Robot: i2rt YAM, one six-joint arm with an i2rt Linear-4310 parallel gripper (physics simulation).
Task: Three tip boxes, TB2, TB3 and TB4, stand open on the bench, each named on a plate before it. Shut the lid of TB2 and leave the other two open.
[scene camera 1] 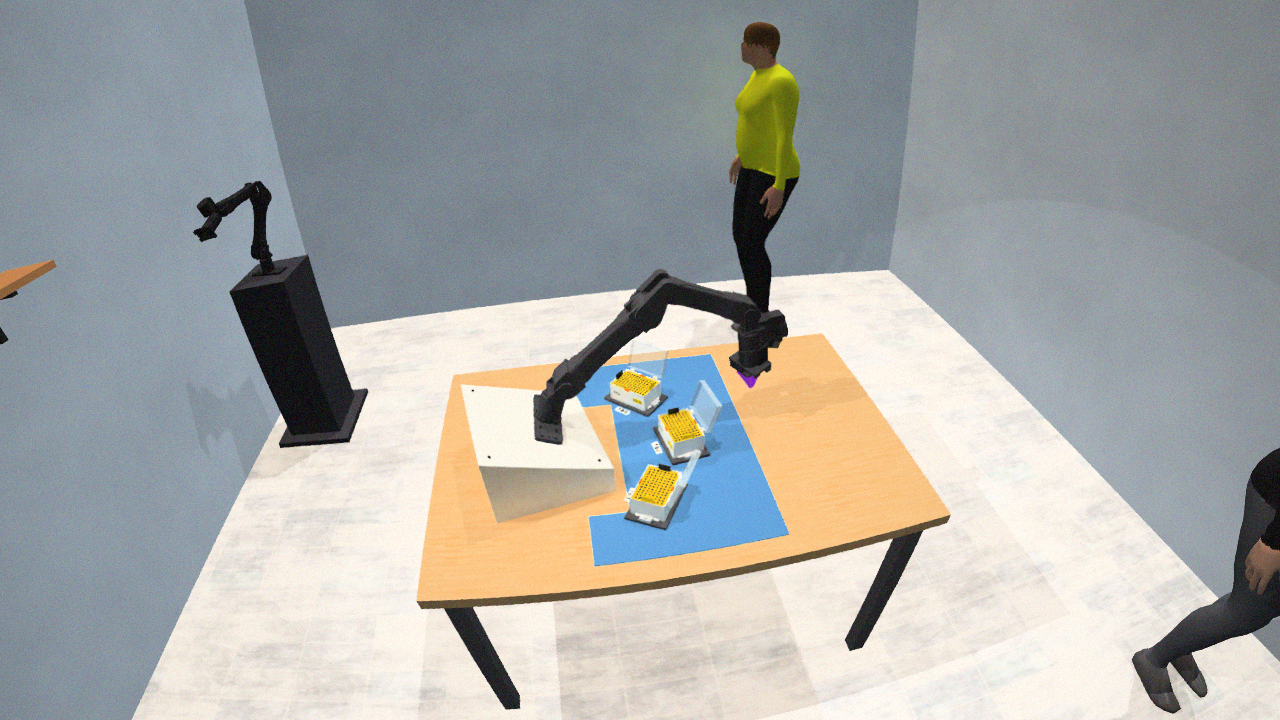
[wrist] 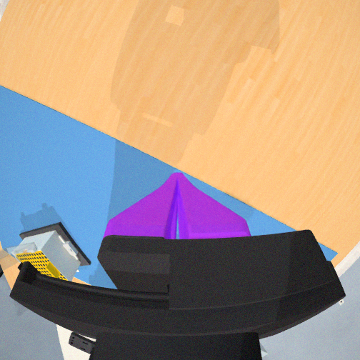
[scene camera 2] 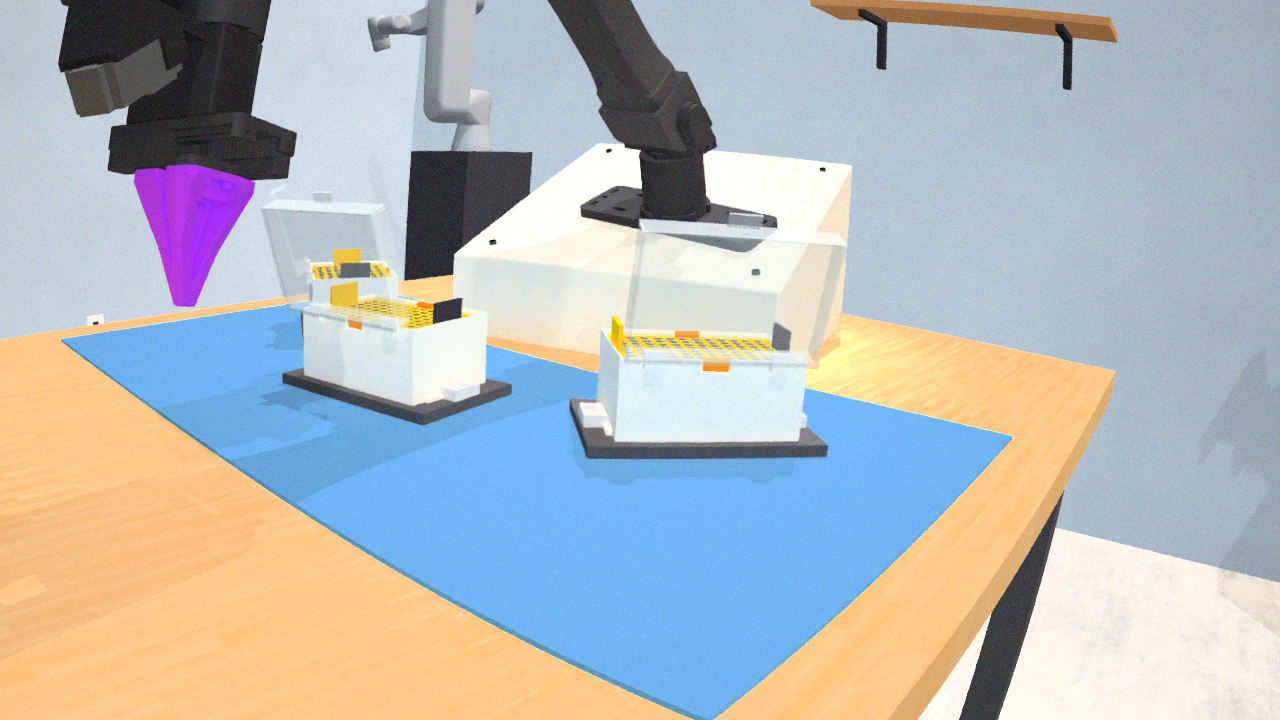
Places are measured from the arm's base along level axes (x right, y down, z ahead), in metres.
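Pixels of known places: gripper, fingertip midpoint: (scene camera 1: 751,387) (scene camera 2: 184,306); arm's base, link origin: (scene camera 1: 547,419) (scene camera 2: 676,220).
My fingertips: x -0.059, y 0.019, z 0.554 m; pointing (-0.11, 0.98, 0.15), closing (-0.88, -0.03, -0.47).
Ahead of a thing's pixels: the offset from my fingertips to its middle. "spot": to the spot under its first point. Level surfaces: height alone.
Three white tip boxes with yellow racks stand on dark bases, their clear lids raised: a far box (scene camera 1: 636,386) (scene camera 2: 353,286), a middle box @(dx +0.075, dy +0.066, dz -0.225 m) (scene camera 1: 682,433) (scene camera 2: 358,360) and a near box @(dx -0.130, dy +0.066, dz -0.312 m) (scene camera 1: 656,490) (scene camera 2: 702,400). The middle lid @(spot: dx +0.061, dy -0.006, dz -0.140 m) (scene camera 1: 707,405) (scene camera 2: 324,241) and near lid (scene camera 1: 690,471) (scene camera 2: 707,277) tilt back; the far lid @(spot: dx -0.191, dy +0.003, dz -0.256 m) (scene camera 1: 648,360) is faint. Small white name plates are too small to read. My gripper (scene camera 1: 750,385) (scene camera 2: 184,304) (wrist: 177,180) is shut and empty, its purple fingertips together, above the bench beyond the boxes' lid side. One box (wrist: 55,250) shows partly in the wrist view.
The boxes stand on a blue mat @(dy +0.099 m) (scene camera 1: 742,501) (scene camera 2: 626,573) (wrist: 50,150) on the wooden bench @(dy +0.102 m) (scene camera 1: 859,465). A white sloped block (scene camera 1: 537,483) (scene camera 2: 528,295) carries my arm's base. A person in yellow (scene camera 1: 767,116) stands behind the bench; another person (scene camera 1: 1253,573) is at the right edge.
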